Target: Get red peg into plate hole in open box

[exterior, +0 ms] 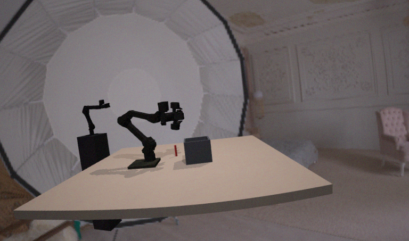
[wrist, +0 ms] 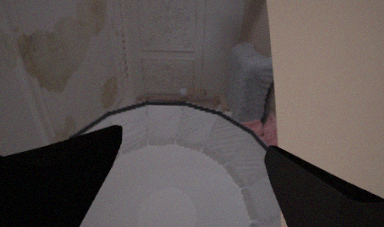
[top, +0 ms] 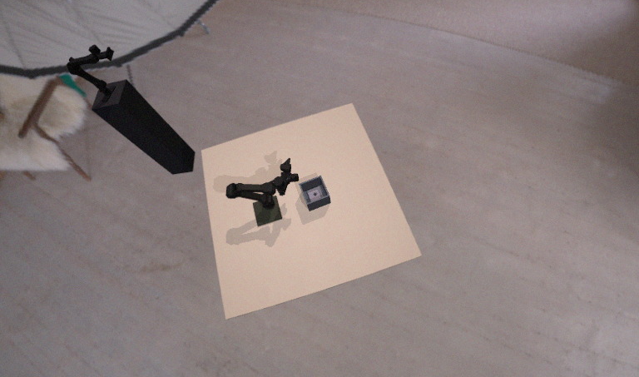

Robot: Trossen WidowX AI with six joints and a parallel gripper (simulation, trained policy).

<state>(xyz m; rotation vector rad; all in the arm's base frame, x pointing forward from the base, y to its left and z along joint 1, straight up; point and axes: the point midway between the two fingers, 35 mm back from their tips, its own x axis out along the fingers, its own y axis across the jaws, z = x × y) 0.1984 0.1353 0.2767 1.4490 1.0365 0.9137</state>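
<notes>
My gripper tip is now 70 mm past the red peg, 10 mm to the left of it and 250 mm above it.
</notes>
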